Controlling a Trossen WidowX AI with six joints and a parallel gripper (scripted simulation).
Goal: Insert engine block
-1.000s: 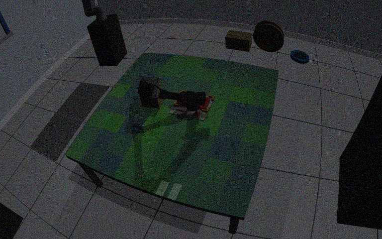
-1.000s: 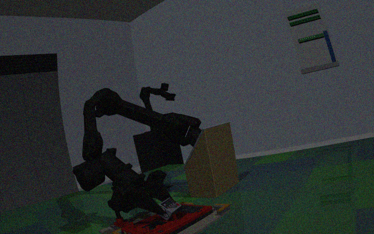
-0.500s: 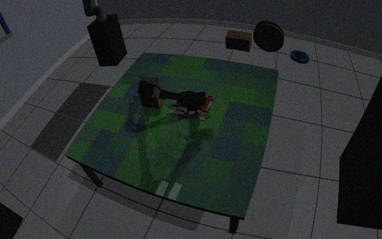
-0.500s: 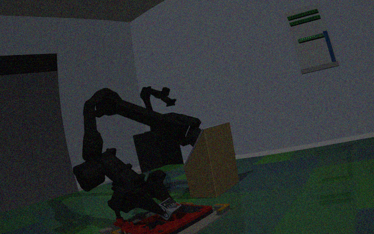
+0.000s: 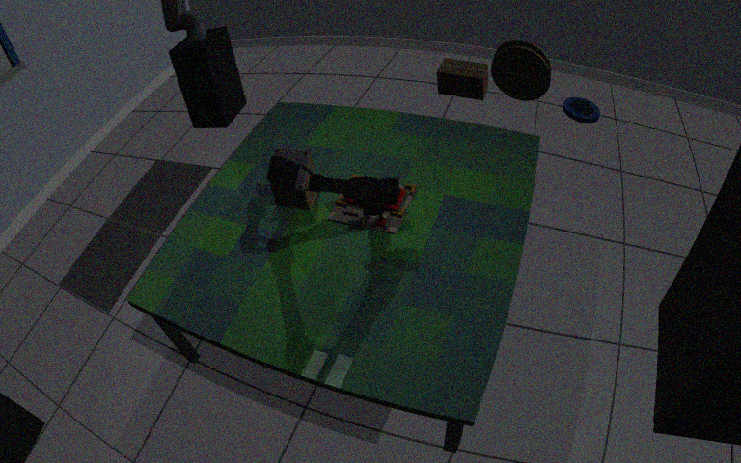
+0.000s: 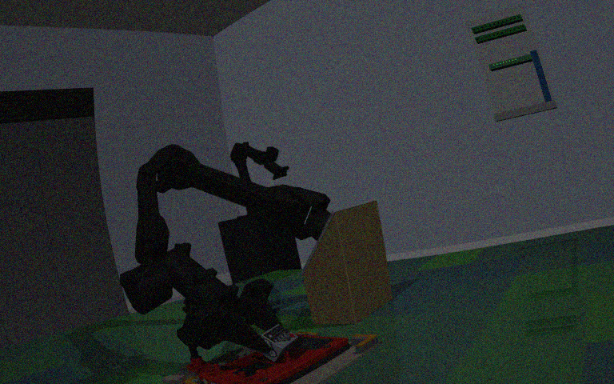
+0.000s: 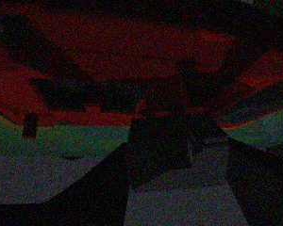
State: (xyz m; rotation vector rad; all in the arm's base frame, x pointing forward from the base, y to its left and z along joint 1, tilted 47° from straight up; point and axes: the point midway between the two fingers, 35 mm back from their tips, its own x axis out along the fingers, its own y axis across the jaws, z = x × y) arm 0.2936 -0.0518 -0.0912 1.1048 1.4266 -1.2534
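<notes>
My gripper tip is 1 cm to the left of the engine block. Round my gripper tip: pale plate: 4 cm below, 2 cm to the right, 1 cm ahead.
</notes>
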